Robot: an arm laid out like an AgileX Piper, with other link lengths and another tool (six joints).
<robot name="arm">
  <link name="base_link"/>
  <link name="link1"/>
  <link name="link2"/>
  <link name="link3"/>
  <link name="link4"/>
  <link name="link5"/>
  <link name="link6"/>
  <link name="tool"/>
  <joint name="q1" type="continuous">
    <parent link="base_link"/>
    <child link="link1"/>
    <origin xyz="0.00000 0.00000 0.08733"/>
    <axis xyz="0 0 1"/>
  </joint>
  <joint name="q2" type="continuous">
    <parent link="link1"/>
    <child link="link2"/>
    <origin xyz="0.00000 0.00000 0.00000"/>
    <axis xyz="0 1 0"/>
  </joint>
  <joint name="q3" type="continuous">
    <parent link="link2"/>
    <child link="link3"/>
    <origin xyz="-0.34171 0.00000 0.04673"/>
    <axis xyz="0 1 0"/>
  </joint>
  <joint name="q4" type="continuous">
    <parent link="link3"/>
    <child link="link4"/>
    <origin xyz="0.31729 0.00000 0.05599"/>
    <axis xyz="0.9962 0 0.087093"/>
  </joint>
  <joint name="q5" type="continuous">
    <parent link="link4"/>
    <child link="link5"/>
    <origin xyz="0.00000 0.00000 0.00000"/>
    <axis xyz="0 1 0"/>
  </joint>
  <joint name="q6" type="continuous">
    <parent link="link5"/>
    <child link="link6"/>
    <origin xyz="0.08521 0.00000 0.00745"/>
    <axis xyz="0.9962 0 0.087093"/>
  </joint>
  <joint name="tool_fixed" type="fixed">
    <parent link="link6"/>
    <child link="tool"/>
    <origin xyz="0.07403 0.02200 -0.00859" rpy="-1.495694 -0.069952 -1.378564"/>
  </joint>
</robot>
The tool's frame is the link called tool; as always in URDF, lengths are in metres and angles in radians. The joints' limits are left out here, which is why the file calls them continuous.
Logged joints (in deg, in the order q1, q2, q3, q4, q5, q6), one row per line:
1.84 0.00 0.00 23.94 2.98 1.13
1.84 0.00 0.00 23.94 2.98 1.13
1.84 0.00 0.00 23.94 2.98 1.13
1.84 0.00 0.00 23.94 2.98 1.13
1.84 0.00 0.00 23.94 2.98 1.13
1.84 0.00 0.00 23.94 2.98 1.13
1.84 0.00 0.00 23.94 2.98 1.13
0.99 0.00 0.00 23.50 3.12 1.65
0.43 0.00 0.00 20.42 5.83 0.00
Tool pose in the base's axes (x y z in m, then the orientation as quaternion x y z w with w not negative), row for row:
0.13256 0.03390 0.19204 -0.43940 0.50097 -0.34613 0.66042
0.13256 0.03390 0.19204 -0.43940 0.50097 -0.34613 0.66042
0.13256 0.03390 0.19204 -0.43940 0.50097 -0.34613 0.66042
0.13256 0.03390 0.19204 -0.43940 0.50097 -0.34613 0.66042
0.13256 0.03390 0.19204 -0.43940 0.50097 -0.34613 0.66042
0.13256 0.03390 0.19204 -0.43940 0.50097 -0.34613 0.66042
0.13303 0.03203 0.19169 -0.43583 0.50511 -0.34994 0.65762
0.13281 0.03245 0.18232 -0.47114 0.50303 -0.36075 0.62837
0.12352 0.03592 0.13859 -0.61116 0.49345 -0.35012 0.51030
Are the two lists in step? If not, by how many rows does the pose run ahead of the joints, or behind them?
The pose runs 1 row ahead of the joints: the pose in row i belongs to the joints in row i + 1.
